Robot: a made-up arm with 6 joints.
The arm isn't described. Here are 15 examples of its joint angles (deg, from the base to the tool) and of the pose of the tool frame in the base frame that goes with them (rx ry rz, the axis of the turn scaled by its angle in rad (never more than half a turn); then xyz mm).
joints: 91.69 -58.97 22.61 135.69 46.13 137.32
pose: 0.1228 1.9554 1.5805 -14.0 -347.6 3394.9
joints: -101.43 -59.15 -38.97 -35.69 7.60 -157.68
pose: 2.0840 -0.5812 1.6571 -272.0 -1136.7 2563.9
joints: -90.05 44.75 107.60 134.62 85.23 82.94
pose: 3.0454 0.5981 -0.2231 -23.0 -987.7 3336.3
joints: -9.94 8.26 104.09 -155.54 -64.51 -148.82
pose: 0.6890 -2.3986 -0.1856 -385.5 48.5 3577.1
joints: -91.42 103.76 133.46 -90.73 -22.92 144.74
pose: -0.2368 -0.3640 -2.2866 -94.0 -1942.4 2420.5
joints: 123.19 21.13 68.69 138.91 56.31 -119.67
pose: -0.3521 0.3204 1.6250 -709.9 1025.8 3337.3
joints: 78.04 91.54 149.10 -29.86 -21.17 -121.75
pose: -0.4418 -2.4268 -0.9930 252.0 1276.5 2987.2
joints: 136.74 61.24 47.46 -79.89 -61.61 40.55
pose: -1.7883 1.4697 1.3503 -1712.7 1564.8 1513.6
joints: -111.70 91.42 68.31 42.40 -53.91 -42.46
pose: -1.2138 -0.4806 1.8103 -952.6 -2109.0 976.8
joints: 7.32 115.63 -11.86 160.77 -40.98 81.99
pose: -1.7637 -1.2777 1.7748 -297.8 -80.0 -381.8
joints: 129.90 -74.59 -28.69 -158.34 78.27 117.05
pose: -0.3282 1.8100 0.2242 -328.5 461.7 2907.8
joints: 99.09 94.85 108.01 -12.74 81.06 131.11
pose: 0.9344 -0.7883 -0.6616 -354.3 2096.5 2084.4
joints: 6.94 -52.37 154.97 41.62 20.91 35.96
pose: -1.3335 2.0042 0.1113 -1703.8 -201.7 648.8
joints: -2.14 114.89 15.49 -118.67 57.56 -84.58
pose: -2.3982 0.9857 1.0867 492.5 -80.2 -528.0
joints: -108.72 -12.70 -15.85 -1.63 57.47 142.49
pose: 1.6461 0.0647 1.8473 -564.9 -1587.2 2182.8
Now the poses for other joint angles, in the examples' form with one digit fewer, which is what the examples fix.
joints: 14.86 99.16 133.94 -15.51 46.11 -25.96
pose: 1.605 0.005 0.460 1723 387 2567
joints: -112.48 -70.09 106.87 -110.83 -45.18 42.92
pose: -1.029 -0.483 -0.588 790 2000 1404
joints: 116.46 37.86 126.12 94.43 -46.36 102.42
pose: -0.196 -0.967 -1.039 -71 186 3573
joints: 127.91 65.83 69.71 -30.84 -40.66 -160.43
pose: 0.095 -2.174 1.275 -1426 1765 1996
